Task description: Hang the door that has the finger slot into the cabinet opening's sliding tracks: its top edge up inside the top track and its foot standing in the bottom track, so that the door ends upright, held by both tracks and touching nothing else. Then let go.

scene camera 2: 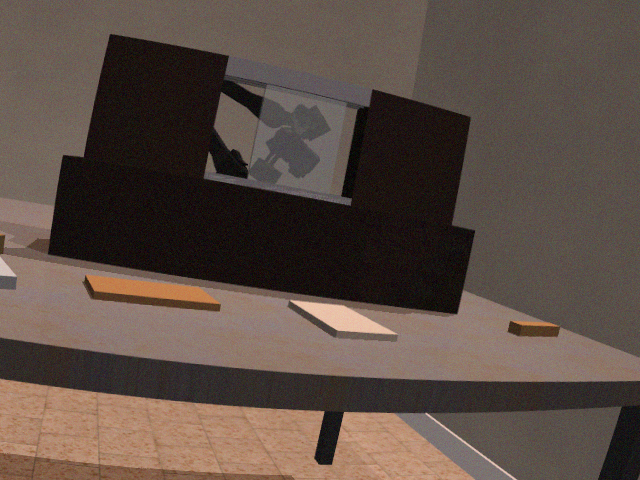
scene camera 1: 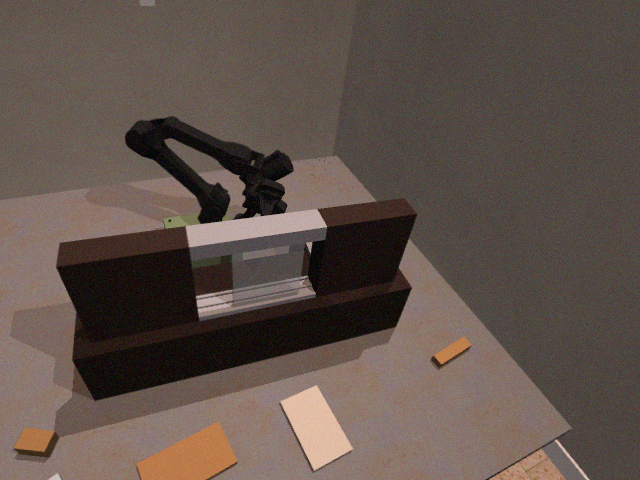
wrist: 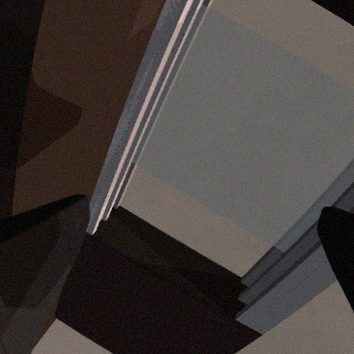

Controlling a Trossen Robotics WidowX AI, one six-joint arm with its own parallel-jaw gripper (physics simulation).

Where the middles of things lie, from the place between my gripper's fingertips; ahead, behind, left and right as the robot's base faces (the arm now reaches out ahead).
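Labels:
From my hand, the grey top track (scene camera 1: 209, 240) is 130 mm ahead, 30 mm to the right and 120 mm above. As for the grey bottom track (scene camera 1: 218, 304), my hand is 130 mm short of it, 30 mm to the left of it and 80 mm above it. The cream panel (scene camera 1: 322, 440) is 380 mm ahead of my hand, 30 mm to the left of it and 240 mm below it, and the orange-brown panel (scene camera 1: 209, 446) is 380 mm ahead of my hand, 240 mm to the right of it and 240 mm below it.

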